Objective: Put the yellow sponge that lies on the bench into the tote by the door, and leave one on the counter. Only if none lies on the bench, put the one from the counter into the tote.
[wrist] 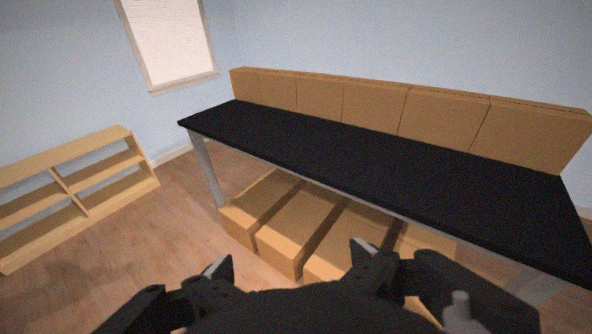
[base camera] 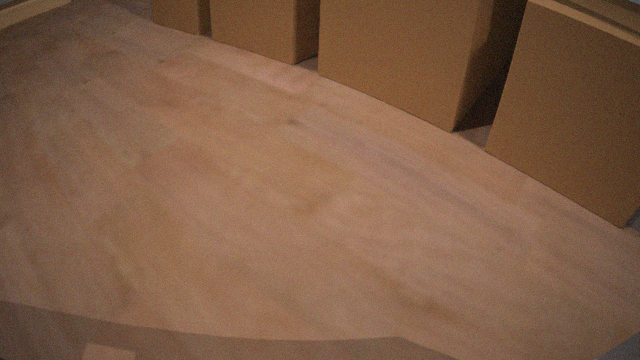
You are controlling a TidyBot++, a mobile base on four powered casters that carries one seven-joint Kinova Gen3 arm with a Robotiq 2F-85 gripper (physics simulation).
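Frame: origin at the arm's base, x left, y ahead, z down, level; millimetres.
Seen in the pictures: gripper, fingertip midpoint: (wrist: 292, 260).
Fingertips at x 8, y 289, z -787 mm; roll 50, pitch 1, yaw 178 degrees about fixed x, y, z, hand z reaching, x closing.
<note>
A point is followed by its place in that frame.
My gripper (wrist: 292, 260) {x 8, y 289, z -787 mm} is open, with its two fingertips wide apart and nothing between them, in front of and above the floor boxes in the wrist view. Beyond it stands a long table with a black top (wrist: 350, 155) {x -217, y 820, z -518 mm} and grey legs, which may be the bench. No yellow sponge shows on the black top. No sponge, tote or door shows in either view.
Cardboard boxes (base camera: 395, 55) (wrist: 285, 240) stand on the floor under the table. A row of boxes (wrist: 372, 102) {x -354, y 1015, z -636 mm} lines the table's back edge. A low wooden shelf (wrist: 112, 133) {x 1541, y 1945, z -214 mm} stands at the left, below a window (wrist: 167, 40) {x 1157, y 2770, z -844 mm}.
</note>
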